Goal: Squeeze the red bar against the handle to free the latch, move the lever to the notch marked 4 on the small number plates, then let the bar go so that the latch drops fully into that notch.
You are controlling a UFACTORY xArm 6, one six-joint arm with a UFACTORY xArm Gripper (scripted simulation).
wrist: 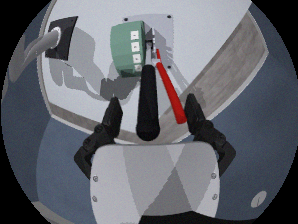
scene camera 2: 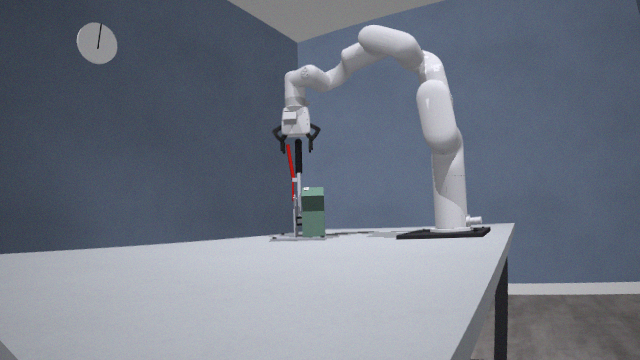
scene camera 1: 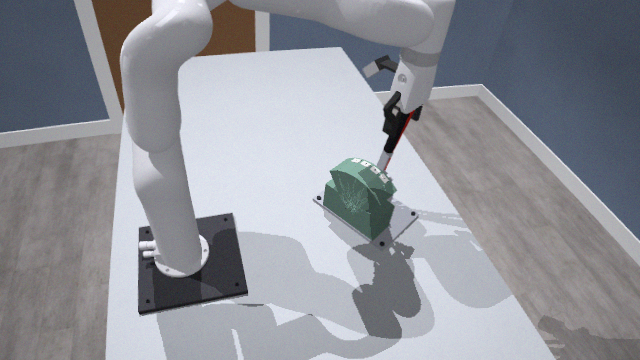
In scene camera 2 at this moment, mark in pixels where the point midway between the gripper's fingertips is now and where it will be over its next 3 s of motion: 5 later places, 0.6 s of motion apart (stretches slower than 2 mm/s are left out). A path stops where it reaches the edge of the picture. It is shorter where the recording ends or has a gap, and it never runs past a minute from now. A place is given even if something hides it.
The gripper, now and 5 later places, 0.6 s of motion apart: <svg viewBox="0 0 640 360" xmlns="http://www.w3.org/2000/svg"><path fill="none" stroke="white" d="M296 152L296 154L297 158L298 162L299 162L298 160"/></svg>
